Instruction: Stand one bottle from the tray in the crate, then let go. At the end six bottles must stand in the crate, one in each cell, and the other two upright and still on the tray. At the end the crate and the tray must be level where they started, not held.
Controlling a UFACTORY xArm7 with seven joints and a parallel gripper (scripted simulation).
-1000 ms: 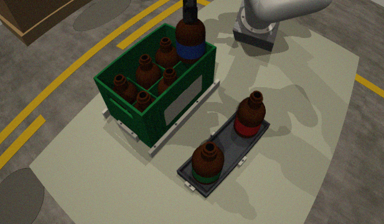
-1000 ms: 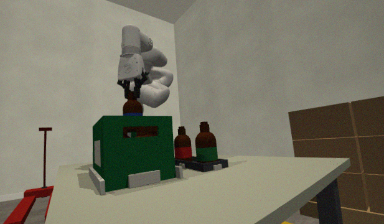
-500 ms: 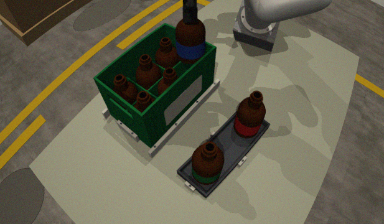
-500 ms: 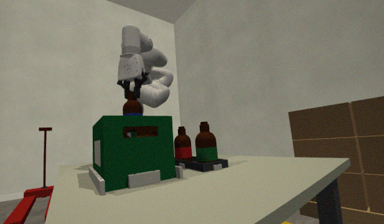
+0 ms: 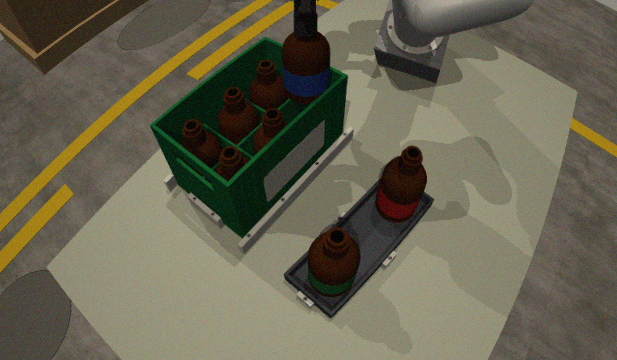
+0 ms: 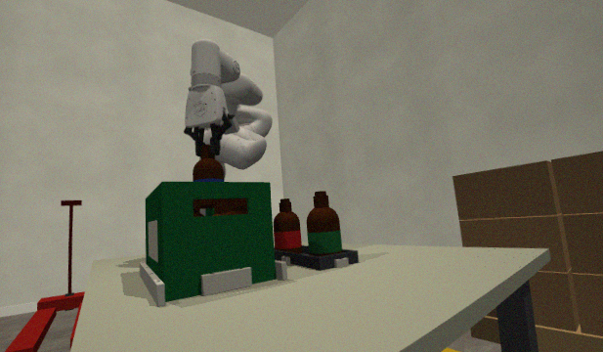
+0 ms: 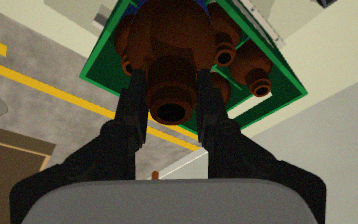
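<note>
My gripper is now 9 cm short of the green crate, 4 cm to the left of it and 21 cm above it. The rest, counted from my hand: dark tray: 10 cm ahead, 20 cm to the left, 28 cm below.
</note>
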